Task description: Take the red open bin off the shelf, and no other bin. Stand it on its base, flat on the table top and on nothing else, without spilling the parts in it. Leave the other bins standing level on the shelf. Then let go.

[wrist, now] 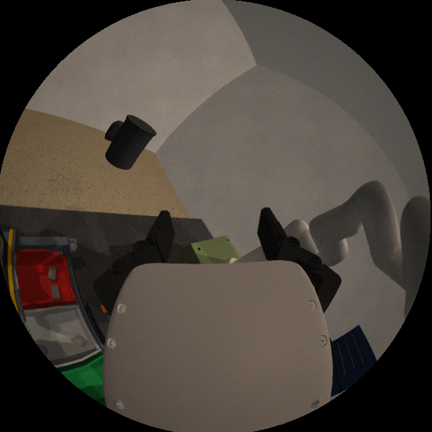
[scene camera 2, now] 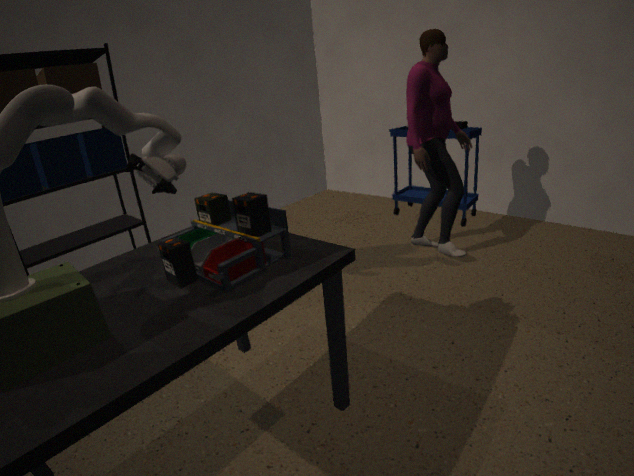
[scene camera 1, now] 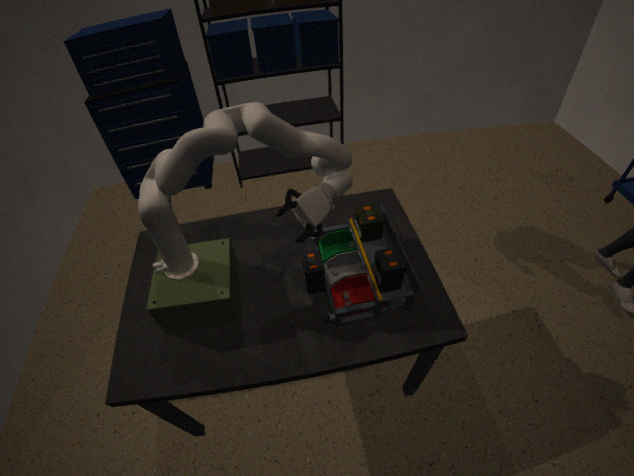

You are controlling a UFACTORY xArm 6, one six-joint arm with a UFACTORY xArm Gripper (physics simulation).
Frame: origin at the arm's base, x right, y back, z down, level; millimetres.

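Seen in the pictures: gripper, fingertip midpoint: (scene camera 2: 142,178) (scene camera 1: 288,228); arm's base at its link origin: (scene camera 2: 11,292) (scene camera 1: 181,266).
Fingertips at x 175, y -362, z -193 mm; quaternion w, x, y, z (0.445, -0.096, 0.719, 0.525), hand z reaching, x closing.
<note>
Pixels of each thing's top centre, then the offset from my fingertips to it.
- grey bin at its top centre: (scene camera 2: 211,242) (scene camera 1: 350,263) dy -197, dx -3, dz +266 mm
- green bin at its top centre: (scene camera 2: 194,236) (scene camera 1: 342,240) dy -220, dx -112, dz +266 mm
- black box with orange marks, top centre: (scene camera 2: 172,242) (scene camera 1: 312,260) dy -67, dx -29, dz +216 mm
The red open bin (scene camera 1: 358,287) (scene camera 2: 234,256) (wrist: 37,287) sits in the low front row of the grey shelf with the yellow bar (scene camera 1: 366,258) (scene camera 2: 225,230) (wrist: 11,270), at the end nearest scene camera 1. Small grey parts (scene camera 1: 346,295) (wrist: 52,273) lie in it. A grey bin (scene camera 1: 342,263) (scene camera 2: 203,252) (wrist: 57,332) is beside it, then a green bin (scene camera 1: 335,244) (scene camera 2: 192,236) (wrist: 87,377). My gripper (scene camera 1: 288,226) (scene camera 2: 143,179) (wrist: 215,221) is open and empty, above the table and away from the red bin, its fingers pointing toward the arm's base side.
A black box with orange marks (scene camera 1: 313,274) (scene camera 2: 177,261) stands on the table close before the grey bin. Two more boxes (scene camera 1: 369,225) (scene camera 1: 391,270) stand on the shelf's raised level behind the yellow bar. The green base block (scene camera 1: 194,279) (scene camera 2: 40,327) carries the arm. A person (scene camera 2: 430,107) stands beyond the table.
</note>
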